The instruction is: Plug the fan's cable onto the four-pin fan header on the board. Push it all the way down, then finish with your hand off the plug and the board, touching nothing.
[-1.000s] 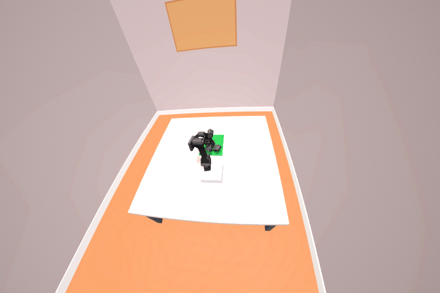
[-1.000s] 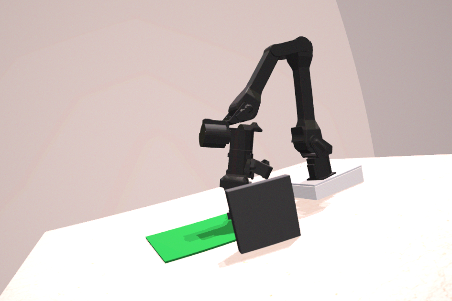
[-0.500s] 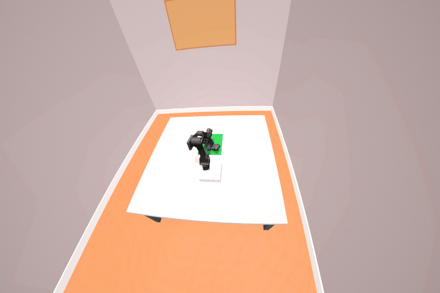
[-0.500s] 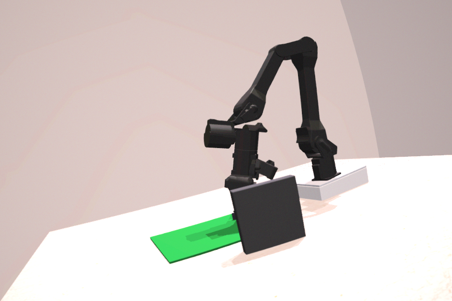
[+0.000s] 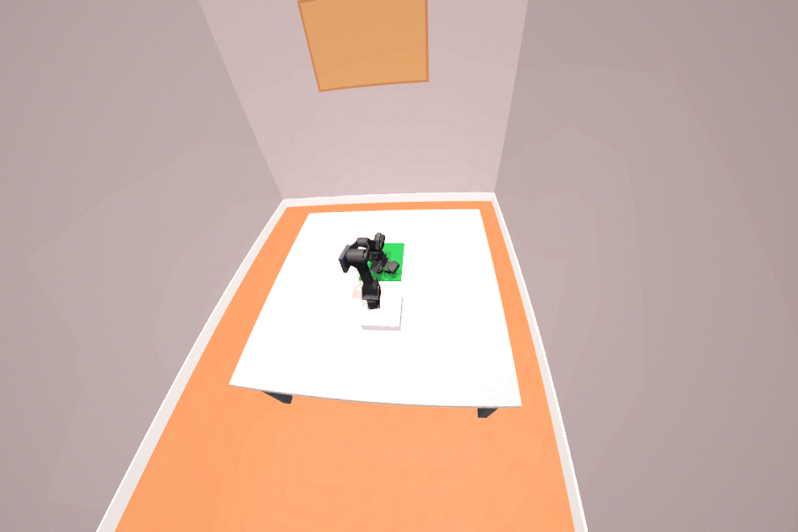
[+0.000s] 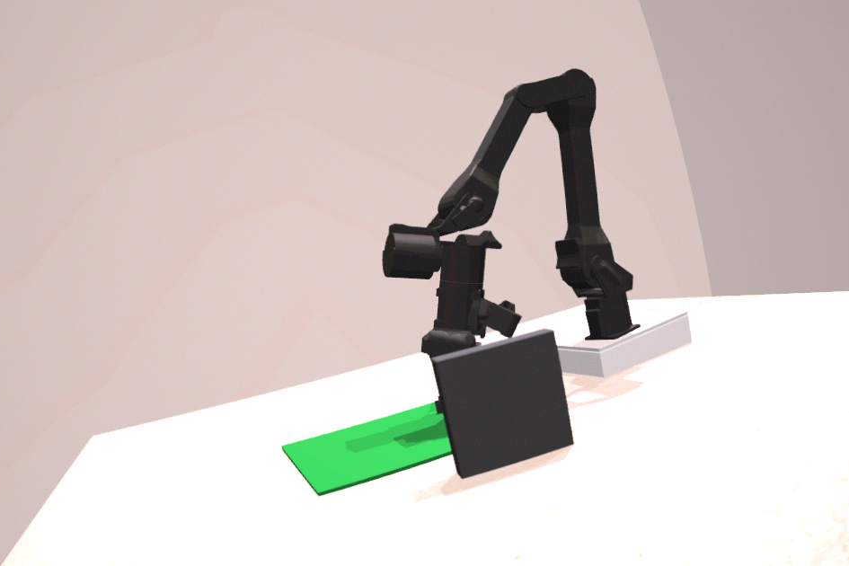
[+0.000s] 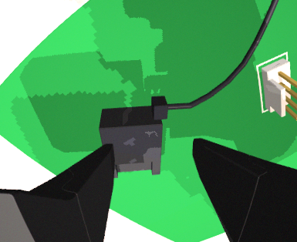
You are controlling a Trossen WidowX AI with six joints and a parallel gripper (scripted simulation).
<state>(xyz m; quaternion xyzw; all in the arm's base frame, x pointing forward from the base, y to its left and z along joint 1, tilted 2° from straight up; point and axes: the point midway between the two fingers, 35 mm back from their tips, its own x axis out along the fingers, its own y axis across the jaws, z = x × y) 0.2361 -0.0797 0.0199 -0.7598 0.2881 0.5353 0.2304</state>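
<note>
Now: gripper tip 10 mm to the left of the dark fan plug and 10 mm above it. Also, from my gripper tip: white four-pin header (80 mm to the left, 30 mm ahead, 20 mm below); dark square fan (220 mm to the left, 80 mm ahead, 40 mm above); green board (80 mm ahead, 40 mm below, 20 mm to the left).
</note>
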